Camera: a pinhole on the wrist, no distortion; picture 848 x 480 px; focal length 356.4 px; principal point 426.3 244.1 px. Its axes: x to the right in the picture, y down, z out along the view. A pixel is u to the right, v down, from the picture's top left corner.
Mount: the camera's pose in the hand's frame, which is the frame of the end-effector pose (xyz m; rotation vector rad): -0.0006 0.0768 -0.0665 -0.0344 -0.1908 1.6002
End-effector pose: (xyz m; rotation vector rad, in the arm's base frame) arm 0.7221 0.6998 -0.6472 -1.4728 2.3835 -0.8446
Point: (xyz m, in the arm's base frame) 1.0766 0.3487 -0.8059
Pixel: 193.3 116.2
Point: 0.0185 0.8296 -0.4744
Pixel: behind the camera
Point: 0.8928 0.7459 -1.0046
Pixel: 477.3 325.4
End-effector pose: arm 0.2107 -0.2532 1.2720 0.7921 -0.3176 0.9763
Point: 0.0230 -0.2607 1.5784
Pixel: 798.9 68.7
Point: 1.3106 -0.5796 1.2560
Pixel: outside the picture
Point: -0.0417 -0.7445 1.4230
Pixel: 499.2 427.2
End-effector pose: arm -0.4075 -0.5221 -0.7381 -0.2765 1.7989 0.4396
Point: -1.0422 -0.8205 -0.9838
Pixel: behind the camera
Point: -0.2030 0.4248 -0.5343
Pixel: outside the picture
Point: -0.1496 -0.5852 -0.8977
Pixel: 155.4 109.2
